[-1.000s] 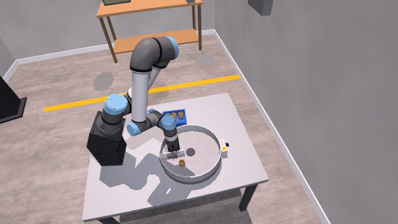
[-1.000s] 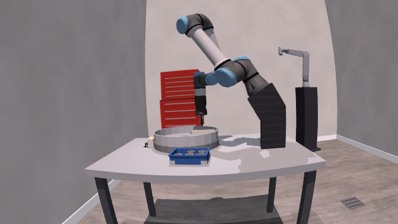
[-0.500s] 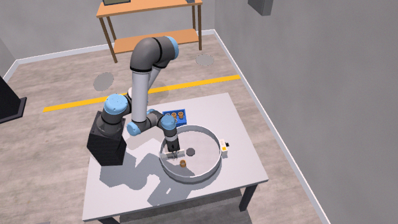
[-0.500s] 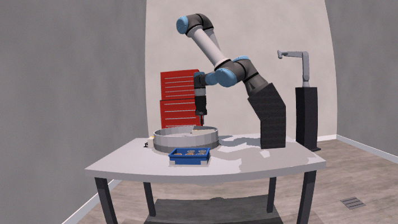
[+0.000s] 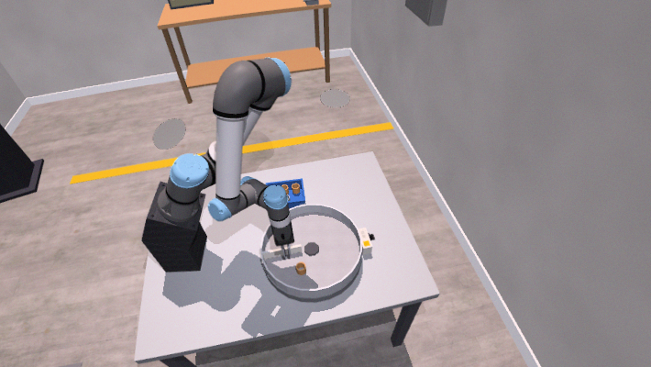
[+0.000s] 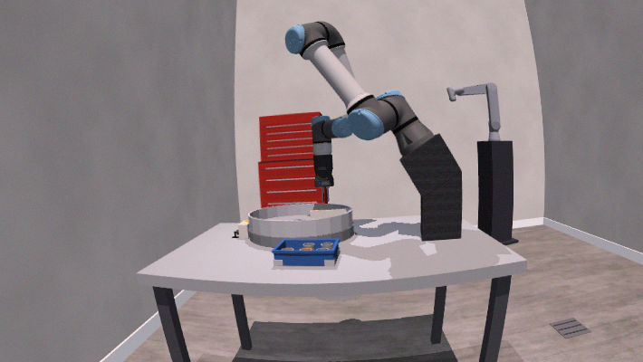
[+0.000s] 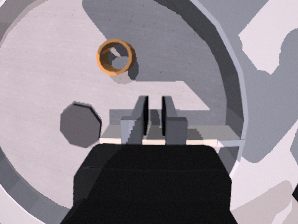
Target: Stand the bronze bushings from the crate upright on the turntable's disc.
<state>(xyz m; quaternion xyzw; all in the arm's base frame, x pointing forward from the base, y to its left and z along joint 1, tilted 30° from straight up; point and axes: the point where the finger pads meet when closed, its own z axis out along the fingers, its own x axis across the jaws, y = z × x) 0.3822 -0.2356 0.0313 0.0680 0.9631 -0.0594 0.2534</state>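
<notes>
Right now the blue crate is 110 mm ahead of my hand, 390 mm to the left of it and 120 mm below it. Round my hand: turntable disc: 110 mm ahead, 30 mm to the left, 90 mm below.
</notes>
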